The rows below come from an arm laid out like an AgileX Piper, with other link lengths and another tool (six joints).
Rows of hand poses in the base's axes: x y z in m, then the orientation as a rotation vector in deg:
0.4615 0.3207 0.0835 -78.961 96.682 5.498
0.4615 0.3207 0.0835 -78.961 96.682 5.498
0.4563 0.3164 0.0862 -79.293 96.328 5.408
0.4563 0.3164 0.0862 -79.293 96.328 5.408
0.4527 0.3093 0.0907 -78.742 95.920 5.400
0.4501 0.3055 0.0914 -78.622 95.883 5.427
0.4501 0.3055 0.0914 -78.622 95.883 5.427
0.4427 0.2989 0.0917 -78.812 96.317 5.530
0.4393 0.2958 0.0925 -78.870 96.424 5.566
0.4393 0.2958 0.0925 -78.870 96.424 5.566
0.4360 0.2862 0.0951 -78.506 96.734 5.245
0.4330 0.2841 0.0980 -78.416 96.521 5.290
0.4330 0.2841 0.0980 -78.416 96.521 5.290
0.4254 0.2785 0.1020 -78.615 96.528 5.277
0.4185 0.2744 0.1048 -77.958 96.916 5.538
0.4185 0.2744 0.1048 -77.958 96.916 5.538
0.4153 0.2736 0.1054 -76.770 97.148 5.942
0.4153 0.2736 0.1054 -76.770 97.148 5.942
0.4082 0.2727 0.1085 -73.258 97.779 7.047
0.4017 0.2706 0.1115 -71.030 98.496 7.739
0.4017 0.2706 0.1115 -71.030 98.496 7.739
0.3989 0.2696 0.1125 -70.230 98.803 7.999
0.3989 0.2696 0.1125 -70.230 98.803 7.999
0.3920 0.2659 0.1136 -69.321 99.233 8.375
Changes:
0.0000 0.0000 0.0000 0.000 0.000 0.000
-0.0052 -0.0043 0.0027 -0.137 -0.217 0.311
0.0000 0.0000 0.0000 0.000 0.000 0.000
-0.0036 -0.0071 0.0045 0.479 -0.460 -0.141
-0.0026 -0.0038 0.0007 0.103 -0.047 -0.042
0.0000 0.0000 0.0000 0.000 0.000 0.000
-0.0074 -0.0066 0.0003 -0.209 0.426 -0.040
-0.0034 -0.0031 0.0008 -0.053 0.113 0.001
0.0000 0.0000 0.0000 0.000 0.000 0.000
-0.0033 -0.0096 0.0026 -0.050 -0.019 -0.466
-0.0030 -0.0021 0.0029 0.152 -0.163 0.058
0.0000 0.0000 0.0000 0.000 0.000 0.000
-0.0076 -0.0056 0.0040 -0.134 0.053 0.107
-0.0069 -0.0041 0.0028 0.422 0.237 -0.447
0.0000 0.0000 0.0000 0.000 0.000 0.000
-0.0032 -0.0008 0.0006 0.881 0.048 -0.634
0.0000 0.0000 0.0000 0.000 0.000 0.000
-0.0071 -0.0009 0.0031 2.561 0.099 -1.897
-0.0065 -0.0021 0.0030 1.504 0.338 -1.342
0.0000 0.0000 0.0000 0.000 0.000 0.000
-0.0028 -0.0010 0.0010 0.528 0.172 -0.497
0.0000 0.0000 0.0000 0.000 0.000 0.000
-0.0069 -0.0037 0.0011 0.616 0.301 -0.564

